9 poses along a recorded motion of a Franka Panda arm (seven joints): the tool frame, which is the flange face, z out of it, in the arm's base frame.
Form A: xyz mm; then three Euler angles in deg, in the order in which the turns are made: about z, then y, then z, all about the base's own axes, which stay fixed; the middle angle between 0 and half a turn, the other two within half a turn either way.
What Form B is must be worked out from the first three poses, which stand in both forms.
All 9 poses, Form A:
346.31, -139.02, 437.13, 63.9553, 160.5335, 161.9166
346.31, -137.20, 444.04, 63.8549, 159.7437, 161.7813
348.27, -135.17, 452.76, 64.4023, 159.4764, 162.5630
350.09, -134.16, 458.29, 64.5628, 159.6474, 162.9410
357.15, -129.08, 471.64, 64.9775, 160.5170, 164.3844
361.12, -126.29, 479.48, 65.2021, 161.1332, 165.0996
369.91, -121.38, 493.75, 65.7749, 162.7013, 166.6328
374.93, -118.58, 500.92, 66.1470, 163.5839, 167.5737
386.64, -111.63, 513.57, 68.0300, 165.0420, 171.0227
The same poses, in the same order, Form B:
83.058, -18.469, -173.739, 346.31, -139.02, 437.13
83.188, -19.200, -173.418, 346.31, -137.20, 444.04
82.943, -19.541, -173.599, 348.27, -135.17, 452.76
82.686, -19.420, -173.789, 350.09, -134.16, 458.29
81.491, -18.737, -174.560, 357.15, -129.08, 471.64
80.908, -18.210, -174.978, 361.12, -126.29, 479.48
79.751, -16.816, -175.882, 369.91, -121.38, 493.75
79.084, -16.021, -176.372, 374.93, -118.58, 500.92
77.317, -14.771, -177.613, 386.64, -111.63, 513.57

